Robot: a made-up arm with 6 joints. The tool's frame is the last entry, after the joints.
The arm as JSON. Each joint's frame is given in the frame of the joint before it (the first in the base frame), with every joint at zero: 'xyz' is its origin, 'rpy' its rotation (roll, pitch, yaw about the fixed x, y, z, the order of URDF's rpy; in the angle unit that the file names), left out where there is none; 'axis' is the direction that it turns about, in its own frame. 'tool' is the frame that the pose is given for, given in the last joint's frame.
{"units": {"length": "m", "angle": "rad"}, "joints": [
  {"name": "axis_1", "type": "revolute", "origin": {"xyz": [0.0, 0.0, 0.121], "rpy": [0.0, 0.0, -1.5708]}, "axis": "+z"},
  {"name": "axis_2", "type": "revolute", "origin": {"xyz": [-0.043, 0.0, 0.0], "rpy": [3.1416, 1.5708, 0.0]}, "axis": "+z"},
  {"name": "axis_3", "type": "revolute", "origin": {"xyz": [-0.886, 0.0, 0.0]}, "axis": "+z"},
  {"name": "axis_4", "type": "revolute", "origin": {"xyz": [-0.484, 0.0, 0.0], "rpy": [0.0, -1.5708, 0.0]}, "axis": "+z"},
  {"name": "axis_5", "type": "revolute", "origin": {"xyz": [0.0, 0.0, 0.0], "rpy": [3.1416, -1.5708, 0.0]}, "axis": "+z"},
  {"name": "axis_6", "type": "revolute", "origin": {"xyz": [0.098, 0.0, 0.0], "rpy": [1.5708, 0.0, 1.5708]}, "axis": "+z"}
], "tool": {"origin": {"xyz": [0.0, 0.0, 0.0]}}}
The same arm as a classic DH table. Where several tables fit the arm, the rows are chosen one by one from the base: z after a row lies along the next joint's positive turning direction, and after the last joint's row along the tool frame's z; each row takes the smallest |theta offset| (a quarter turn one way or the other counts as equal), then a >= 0, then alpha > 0; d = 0 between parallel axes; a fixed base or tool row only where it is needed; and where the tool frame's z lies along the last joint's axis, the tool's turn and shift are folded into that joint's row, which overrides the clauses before.
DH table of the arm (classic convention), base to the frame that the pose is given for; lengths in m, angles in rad. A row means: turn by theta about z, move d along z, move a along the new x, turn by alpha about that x. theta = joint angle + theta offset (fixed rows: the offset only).
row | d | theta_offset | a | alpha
axis_1 | 0.121 | 0 | 0 | -1.5708
axis_2 | 0 | -1.5708 | 0.886 | 0
axis_3 | 0.043 | 1.5708 | 0 | 1.5708
axis_4 | 0.484 | 0 | 0 | -1.5708
axis_5 | 0 | 0 | 0 | 1.5708
axis_6 | 0.098 | 0 | 0 | 0

